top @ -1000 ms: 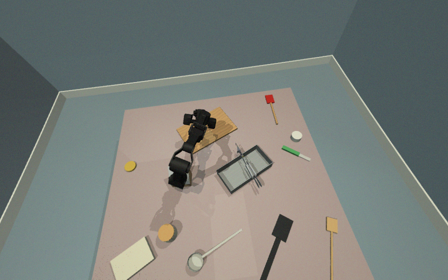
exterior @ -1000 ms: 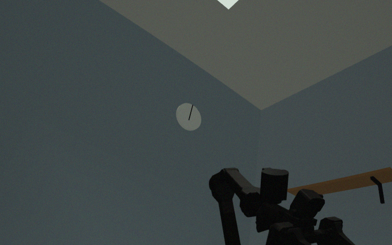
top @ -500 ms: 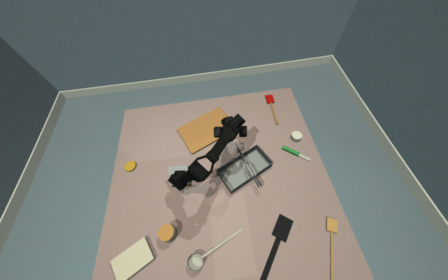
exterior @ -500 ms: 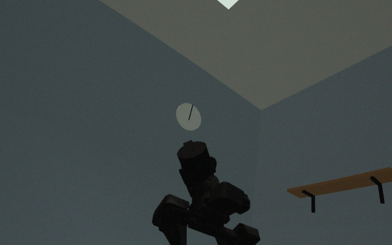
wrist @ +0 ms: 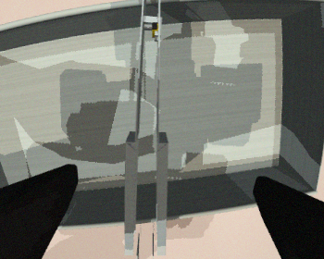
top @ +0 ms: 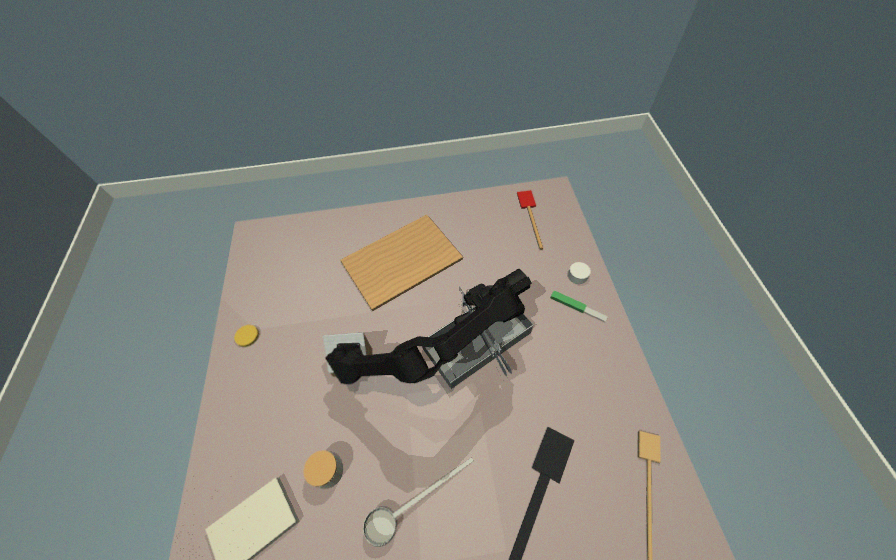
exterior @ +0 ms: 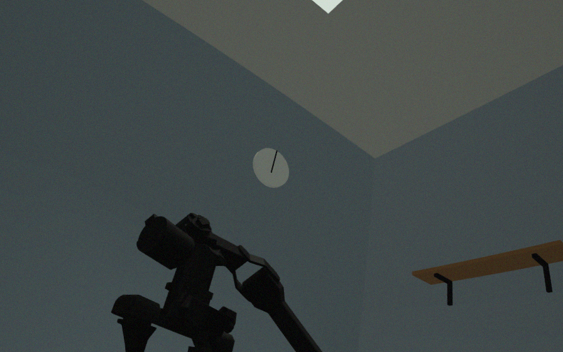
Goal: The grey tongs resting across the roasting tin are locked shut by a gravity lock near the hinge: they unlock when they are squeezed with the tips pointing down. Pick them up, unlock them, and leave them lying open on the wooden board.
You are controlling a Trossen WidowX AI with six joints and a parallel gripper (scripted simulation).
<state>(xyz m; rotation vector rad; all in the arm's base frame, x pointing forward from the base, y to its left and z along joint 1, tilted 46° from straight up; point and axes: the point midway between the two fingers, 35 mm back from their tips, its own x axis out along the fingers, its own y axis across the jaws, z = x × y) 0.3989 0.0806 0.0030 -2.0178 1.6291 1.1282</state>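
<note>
The grey roasting tin is 3 cm behind my gripper tip and 7 cm below it. Also, from my gripper tip: black spatula (11 cm ahead, 40 cm to the right, 10 cm below); white disc (32 cm ahead, 22 cm to the left, 8 cm below); black lock piece (4 cm behind, 6 cm to the left, 3 cm below).
</note>
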